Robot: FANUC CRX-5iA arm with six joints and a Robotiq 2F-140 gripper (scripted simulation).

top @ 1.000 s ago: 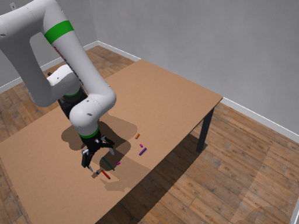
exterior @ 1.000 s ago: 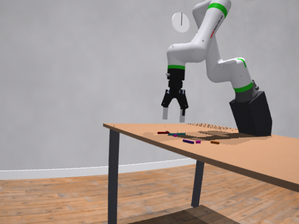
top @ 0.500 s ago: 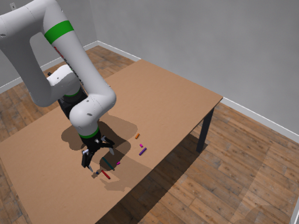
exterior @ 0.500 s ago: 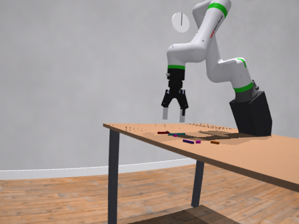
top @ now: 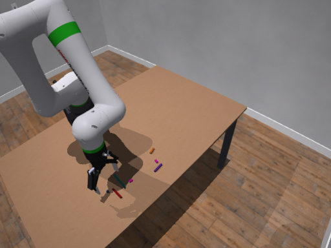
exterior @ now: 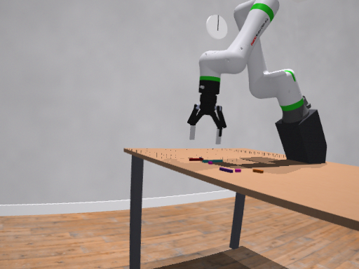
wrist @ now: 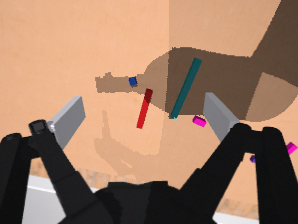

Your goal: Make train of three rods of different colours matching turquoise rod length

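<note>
Now: the blue rod 1 cm behind my hand, 2 cm to the right of it and 9 cm below it. Round my hand: purple rod: 14 cm ahead, 23 cm to the left, 9 cm below; then red rod: 4 cm ahead, 9 cm below; then turquoise rod: 1 cm ahead, 6 cm to the left, 9 cm below.
</note>
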